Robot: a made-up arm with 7 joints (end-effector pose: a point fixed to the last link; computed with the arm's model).
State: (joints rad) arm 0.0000 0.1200 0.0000 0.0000 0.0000 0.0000 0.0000
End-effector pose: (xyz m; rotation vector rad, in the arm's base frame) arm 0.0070 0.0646 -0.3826 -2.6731 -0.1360 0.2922
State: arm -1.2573 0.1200 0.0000 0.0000 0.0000 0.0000 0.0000
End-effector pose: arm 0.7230 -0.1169 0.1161 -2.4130 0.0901 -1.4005
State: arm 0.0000 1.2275 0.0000 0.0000 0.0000 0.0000 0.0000
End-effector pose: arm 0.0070 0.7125 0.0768 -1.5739 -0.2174 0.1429
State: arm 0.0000 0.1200 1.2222 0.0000 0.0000 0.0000 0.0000
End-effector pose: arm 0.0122 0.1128 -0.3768 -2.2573 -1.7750 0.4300
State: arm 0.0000 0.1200 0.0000 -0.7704 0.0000 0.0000 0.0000
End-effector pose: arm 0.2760 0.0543 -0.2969 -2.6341 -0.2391 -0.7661
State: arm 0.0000 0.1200 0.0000 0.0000 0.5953 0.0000 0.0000
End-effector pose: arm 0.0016 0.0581 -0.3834 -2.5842 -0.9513 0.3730
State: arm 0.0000 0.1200 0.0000 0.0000 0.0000 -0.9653 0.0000
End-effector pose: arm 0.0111 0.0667 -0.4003 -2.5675 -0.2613 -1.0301
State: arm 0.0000 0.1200 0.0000 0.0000 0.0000 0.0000 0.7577
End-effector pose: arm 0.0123 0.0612 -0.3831 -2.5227 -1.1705 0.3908
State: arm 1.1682 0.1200 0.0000 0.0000 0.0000 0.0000 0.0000
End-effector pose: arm -0.6945 -0.0908 0.0444 -2.0875 -0.3040 1.7744
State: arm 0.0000 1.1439 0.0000 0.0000 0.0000 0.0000 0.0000
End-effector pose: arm 0.0070 0.6855 0.0197 -1.6570 -0.2138 0.1536
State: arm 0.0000 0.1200 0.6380 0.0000 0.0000 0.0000 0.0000
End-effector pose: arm 0.0174 0.0890 -0.3797 -2.5696 -1.0092 0.3779
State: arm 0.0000 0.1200 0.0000 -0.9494 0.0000 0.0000 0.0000
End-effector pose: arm 0.3236 0.0486 -0.2497 -2.5738 -0.2595 -1.0088
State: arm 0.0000 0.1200 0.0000 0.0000 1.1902 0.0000 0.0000
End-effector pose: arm 0.0009 0.0497 -0.3844 -2.2798 -1.7348 0.4279
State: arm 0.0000 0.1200 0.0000 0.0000 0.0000 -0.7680 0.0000
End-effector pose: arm 0.0088 0.0664 -0.3972 -2.6348 -0.2388 -0.7629
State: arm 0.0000 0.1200 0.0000 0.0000 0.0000 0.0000 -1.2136
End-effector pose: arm 0.0069 0.0743 -0.3815 -2.2254 1.4259 0.0734
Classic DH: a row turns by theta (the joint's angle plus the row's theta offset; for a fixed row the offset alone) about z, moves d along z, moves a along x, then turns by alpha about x. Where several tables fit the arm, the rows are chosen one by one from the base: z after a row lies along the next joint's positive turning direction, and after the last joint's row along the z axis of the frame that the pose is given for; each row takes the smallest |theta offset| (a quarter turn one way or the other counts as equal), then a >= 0, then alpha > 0; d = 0 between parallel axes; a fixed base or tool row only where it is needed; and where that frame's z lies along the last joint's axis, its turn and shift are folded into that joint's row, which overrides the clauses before.
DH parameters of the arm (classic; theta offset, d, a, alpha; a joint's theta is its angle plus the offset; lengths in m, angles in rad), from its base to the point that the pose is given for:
base (fixed): 0 0.4003 0 -1.2217
joint 1: 1.5708 0.006 0.0333 1.5708
joint 2: 1.2217 -0.025 -0.015 -1.5708
joint 3: -1.5708 -0.379 0.06 -1.5708
joint 4: 0 -0.04 -0.02 1.5708
joint 5: 0 -0.38 0.011 -1.5708
joint 6: 0 0.017 -0.012 1.5708
joint 7: 0.6278 0.0052 -0.0086 -2.7452
tool (fixed): 0.5404 0.0002 0 0

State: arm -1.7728 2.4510 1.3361 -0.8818 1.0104 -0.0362 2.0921
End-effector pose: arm -0.5548 0.3913 0.5073 -0.7347 -1.1858 1.1821
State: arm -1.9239 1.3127 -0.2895 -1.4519 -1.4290 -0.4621 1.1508
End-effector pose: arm 0.2682 0.0743 0.9657 0.2085 0.4271 -1.8956
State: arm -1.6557 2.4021 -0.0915 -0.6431 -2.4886 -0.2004 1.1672
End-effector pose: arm -0.2296 0.5406 0.8367 -0.3992 -0.5063 0.1468
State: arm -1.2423 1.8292 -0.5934 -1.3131 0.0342 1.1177 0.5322
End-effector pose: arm 0.4223 0.3766 0.7180 -0.9911 -0.8854 -1.0288
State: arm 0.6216 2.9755 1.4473 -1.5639 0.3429 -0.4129 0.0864
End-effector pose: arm 0.3603 -0.2829 0.7207 0.2948 1.7775 -2.0541
